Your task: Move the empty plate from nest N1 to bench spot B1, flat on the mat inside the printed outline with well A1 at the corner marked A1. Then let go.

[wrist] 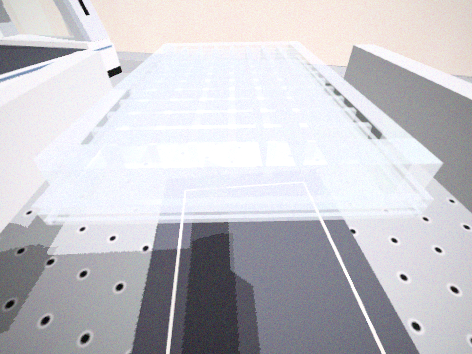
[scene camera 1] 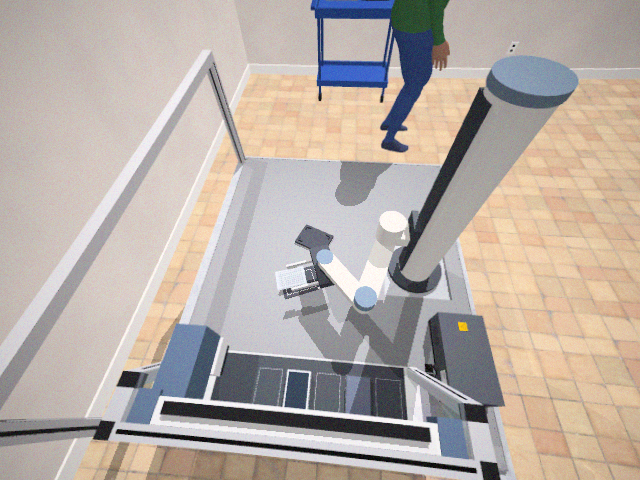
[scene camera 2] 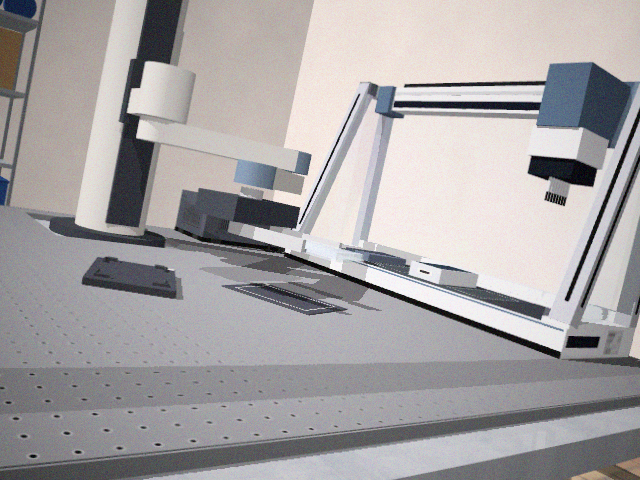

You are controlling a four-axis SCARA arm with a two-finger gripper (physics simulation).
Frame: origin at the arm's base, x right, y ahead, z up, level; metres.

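Where they show: gripper, fingertip midpoint: [wrist: 229, 72] [scene camera 1: 288, 278] [scene camera 2: 322, 247]; arm's base, link origin: [scene camera 1: 413, 269] [scene camera 2: 108, 237].
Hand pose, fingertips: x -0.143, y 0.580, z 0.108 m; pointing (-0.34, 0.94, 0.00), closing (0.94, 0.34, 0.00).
Note:
Each offset is from my fingertips to the top centre of the thing. "*": to the spot under its first point. Level surfaces: height alone.
The clear plate {dz +0.003, dx +0.003, dy -0.007 m} [scene camera 1: 290, 279] [scene camera 2: 326, 249] [wrist: 235, 125] is level between the two pale fingers of my gripper [scene camera 1: 296, 278] [scene camera 2: 330, 251] [wrist: 229, 72], which is shut on it. The plate hangs above the bench, with a gap to the dark B1 mat {dz -0.094 m} [scene camera 2: 281, 295] [wrist: 295, 280]. In the wrist view the mat's white outline runs below and under the near edge of the plate, roughly in line with it, slightly turned. In scene camera 1 the plate and gripper cover much of the mat. The A1 marks cannot be read. The dark nest N1 {dz -0.078, dx +0.269, dy -0.082 m} [scene camera 1: 313, 236] [scene camera 2: 129, 277] holds no plate.
The gantry machine {* dz +0.412, dx -0.502, dy -0.134 m} [scene camera 1: 294, 421] [scene camera 2: 470, 105] stands along one side of the bench, with a white block {* dz -0.025, dx -0.371, dy -0.047 m} [scene camera 2: 444, 274] on its deck. A dark box {* dz +0.019, dx -0.264, dy -0.688 m} [scene camera 1: 465, 356] stands near the arm column [scene camera 1: 465, 191]. A person [scene camera 1: 412, 62] and a blue cart [scene camera 1: 354, 73] are beyond the bench.

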